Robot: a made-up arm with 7 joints. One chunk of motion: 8 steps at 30 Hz.
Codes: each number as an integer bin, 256 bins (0 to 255) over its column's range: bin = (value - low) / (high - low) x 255, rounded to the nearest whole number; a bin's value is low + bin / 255 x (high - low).
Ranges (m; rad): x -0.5..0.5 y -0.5..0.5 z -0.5..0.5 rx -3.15..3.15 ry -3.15..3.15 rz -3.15..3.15
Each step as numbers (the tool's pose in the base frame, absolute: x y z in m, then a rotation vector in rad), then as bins.
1 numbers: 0.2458 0.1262 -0.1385 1.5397 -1.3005 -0.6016
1 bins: 190 160 92 190 75 103
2 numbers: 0.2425 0.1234 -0.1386 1.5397 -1.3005 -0.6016
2 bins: 189 159 92 190 75 103
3 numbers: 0.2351 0.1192 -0.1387 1.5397 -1.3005 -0.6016
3 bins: 187 158 92 190 75 103
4 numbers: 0.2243 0.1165 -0.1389 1.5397 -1.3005 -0.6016
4 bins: 185 157 92 190 75 103
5 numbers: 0.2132 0.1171 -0.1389 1.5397 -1.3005 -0.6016
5 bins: 182 157 92 190 75 103
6 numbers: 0.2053 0.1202 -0.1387 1.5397 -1.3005 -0.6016
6 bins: 180 158 92 190 75 103
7 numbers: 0.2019 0.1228 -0.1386 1.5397 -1.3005 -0.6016
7 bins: 179 159 92 190 75 103
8 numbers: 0.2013 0.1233 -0.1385 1.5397 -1.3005 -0.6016
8 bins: 179 159 92 190 75 103
